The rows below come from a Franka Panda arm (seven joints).
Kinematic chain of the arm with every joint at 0, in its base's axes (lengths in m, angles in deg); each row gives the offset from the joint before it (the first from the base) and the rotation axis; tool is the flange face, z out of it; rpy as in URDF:
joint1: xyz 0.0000 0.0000 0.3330 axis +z
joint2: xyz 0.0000 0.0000 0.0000 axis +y
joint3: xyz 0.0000 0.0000 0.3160 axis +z
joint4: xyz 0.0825 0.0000 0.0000 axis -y
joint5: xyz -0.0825 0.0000 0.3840 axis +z
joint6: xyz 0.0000 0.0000 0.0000 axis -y
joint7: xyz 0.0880 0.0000 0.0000 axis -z
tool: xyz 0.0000 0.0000 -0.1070 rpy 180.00 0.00 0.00
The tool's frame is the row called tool.
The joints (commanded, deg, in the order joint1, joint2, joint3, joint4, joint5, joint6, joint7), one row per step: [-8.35 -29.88 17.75 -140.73 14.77 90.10 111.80]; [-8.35 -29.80 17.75 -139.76 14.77 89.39 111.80]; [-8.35 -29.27 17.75 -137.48 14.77 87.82 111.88]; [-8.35 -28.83 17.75 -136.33 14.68 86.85 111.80]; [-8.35 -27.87 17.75 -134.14 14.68 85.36 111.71]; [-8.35 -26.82 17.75 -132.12 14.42 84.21 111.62]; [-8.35 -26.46 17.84 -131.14 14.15 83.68 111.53]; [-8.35 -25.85 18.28 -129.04 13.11 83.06 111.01]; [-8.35 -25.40 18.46 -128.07 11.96 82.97 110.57]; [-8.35 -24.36 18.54 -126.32 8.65 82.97 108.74]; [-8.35 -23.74 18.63 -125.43 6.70 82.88 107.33]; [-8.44 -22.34 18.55 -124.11 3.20 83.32 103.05]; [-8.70 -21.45 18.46 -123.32 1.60 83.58 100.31]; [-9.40 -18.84 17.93 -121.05 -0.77 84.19 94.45]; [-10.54 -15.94 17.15 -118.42 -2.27 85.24 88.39]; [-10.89 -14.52 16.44 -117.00 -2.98 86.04 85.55]
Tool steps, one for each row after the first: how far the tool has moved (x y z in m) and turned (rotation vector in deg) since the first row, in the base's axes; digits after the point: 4 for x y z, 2 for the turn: [0.0016 0.0015 0.0062 0.11 -0.17 0.21]; [0.0061 0.0048 0.0190 0.38 -0.31 0.62]; [0.0083 0.0061 0.0243 0.50 -0.05 0.98]; [0.0133 0.0089 0.0340 0.88 0.23 1.53]; [0.0188 0.0108 0.0421 1.01 0.40 2.09]; [0.0210 0.0121 0.0467 0.89 0.30 2.51]; [0.0260 0.0156 0.0576 0.20 -0.62 4.01]; [0.0293 0.0157 0.0618 -0.65 -1.13 5.00]; [0.0371 0.0115 0.0682 -2.85 -2.11 7.80]; [0.0412 0.0091 0.0708 -4.07 -2.42 9.77]; [0.0508 0.0020 0.0726 -5.49 -2.88 14.60]; [0.0569 -0.0030 0.0733 -5.78 -2.99 17.31]; [0.0741 -0.0153 0.0743 -5.10 -3.07 22.45]; [0.0942 -0.0318 0.0757 -3.48 -3.64 26.92]; [0.1049 -0.0412 0.0775 -2.76 -4.36 28.89]
